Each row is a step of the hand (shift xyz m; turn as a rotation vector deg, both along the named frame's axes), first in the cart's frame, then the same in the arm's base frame.
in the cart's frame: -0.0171 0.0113 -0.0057 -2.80 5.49 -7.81
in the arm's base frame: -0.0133 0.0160 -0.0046 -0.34 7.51 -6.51
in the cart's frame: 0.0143 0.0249 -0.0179 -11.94 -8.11 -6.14
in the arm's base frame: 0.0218 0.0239 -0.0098 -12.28 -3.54 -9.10
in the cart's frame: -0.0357 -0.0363 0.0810 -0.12 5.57 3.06
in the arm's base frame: -0.0546 -0.0428 0.0658 0.58 4.67 4.28
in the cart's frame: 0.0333 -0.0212 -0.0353 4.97 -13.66 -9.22
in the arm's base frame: 0.0332 -0.0207 -0.0357 3.36 -12.21 -11.66
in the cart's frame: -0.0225 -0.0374 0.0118 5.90 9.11 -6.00
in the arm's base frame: -0.0314 -0.0325 0.0001 8.54 8.48 -3.00
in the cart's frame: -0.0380 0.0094 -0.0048 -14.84 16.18 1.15
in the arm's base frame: -0.0340 0.0190 -0.0063 -11.11 18.65 3.46
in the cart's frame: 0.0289 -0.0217 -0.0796 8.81 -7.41 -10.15
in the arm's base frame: 0.0357 -0.0108 -0.0791 8.52 -7.01 -10.67
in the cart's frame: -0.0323 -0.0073 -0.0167 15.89 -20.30 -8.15
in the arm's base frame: -0.0301 0.0043 -0.0212 12.34 -21.34 -11.09
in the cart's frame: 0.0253 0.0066 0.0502 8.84 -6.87 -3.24
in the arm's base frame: 0.0180 -0.0103 0.0526 7.60 -7.95 -3.86
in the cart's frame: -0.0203 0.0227 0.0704 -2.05 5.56 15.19
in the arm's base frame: -0.0257 0.0116 0.0713 -3.17 2.58 15.79
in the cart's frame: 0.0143 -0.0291 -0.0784 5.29 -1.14 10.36
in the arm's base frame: 0.0198 -0.0146 -0.0812 3.26 -4.52 10.27
